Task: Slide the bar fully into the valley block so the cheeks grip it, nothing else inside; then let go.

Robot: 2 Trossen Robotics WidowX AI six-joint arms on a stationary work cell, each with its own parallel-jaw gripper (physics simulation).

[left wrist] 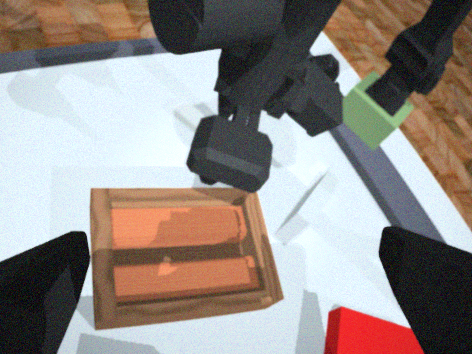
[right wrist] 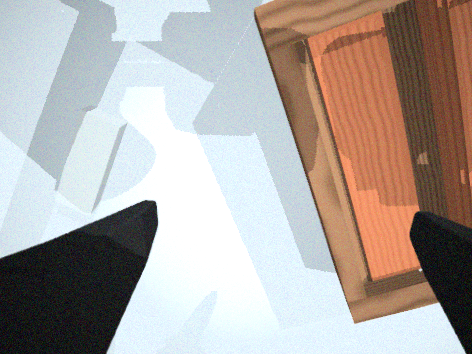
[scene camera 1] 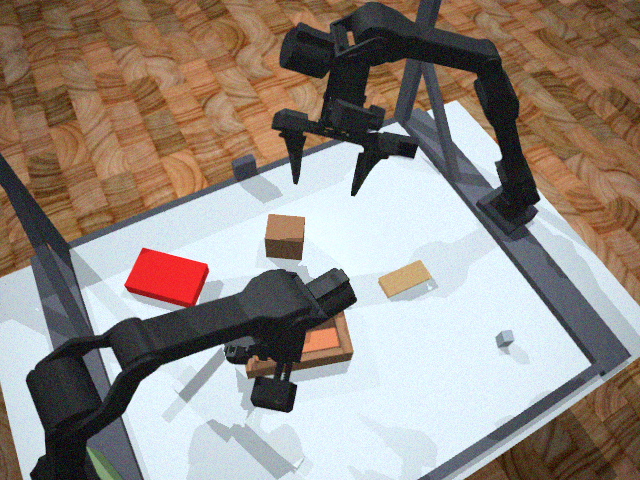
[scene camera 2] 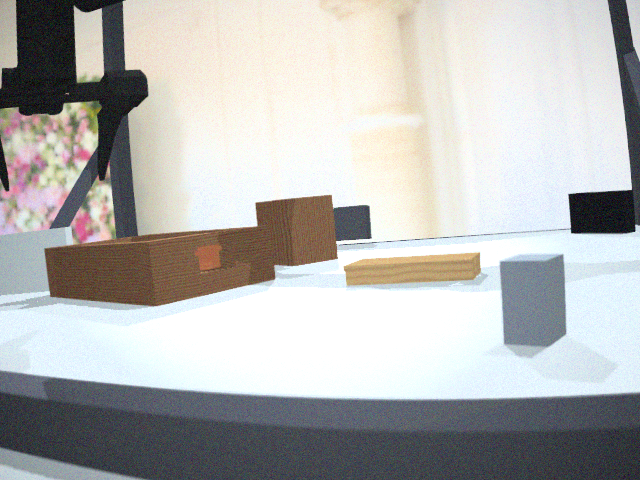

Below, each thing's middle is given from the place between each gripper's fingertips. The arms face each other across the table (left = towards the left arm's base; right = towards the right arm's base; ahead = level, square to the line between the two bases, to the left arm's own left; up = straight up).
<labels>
My left gripper is now 31 cm above the light wooden bar (scene camera 2: 459, 266), 15 cm to the right of it and 10 cm short of it. The rest, counted from my left hand: red flat block (scene camera 1: 165, 277) (30 cm below, 24 cm to the right, 18 cm behind); then dark block (scene camera 2: 590, 212) (37 cm to the left, 29 cm below, 17 cm behind); then small grey cube (scene camera 2: 533, 294) (32 cm ahead, 30 cm below, 22 cm to the left).
My right gripper is now 310 mm past the red flat block, 80 mm to the left of it and 90 mm above it. The rest, counted from my right hand: light wooden bar (30 mm behind, 310 mm to the left, 100 mm below); dark block (300 mm behind, 540 mm to the left, 80 mm below); small grey cube (190 mm ahead, 380 mm to the left, 90 mm below).
</labels>
